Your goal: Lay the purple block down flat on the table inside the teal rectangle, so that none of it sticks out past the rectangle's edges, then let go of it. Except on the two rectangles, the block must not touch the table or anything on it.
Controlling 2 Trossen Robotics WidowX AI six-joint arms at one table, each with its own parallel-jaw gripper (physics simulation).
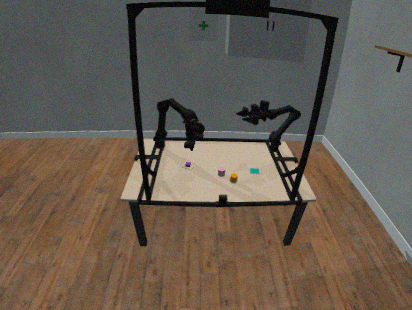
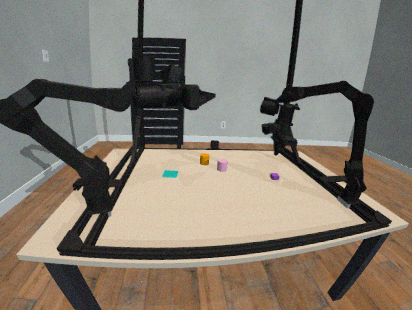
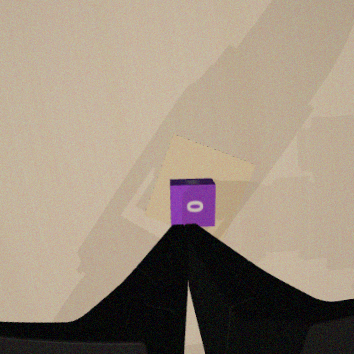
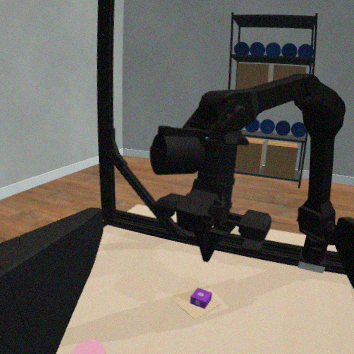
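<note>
The purple block lies on a pale tan rectangle on the table, free of any gripper. My left gripper is shut on nothing. It hangs well above the table, a little behind the block, pointing down. The teal rectangle is empty on the other side of the table. My right gripper is open and empty, held high and level above the table.
A pink cylinder and an orange cylinder stand between the block and the teal rectangle. A black frame surrounds the table. A shelf rack stands behind.
</note>
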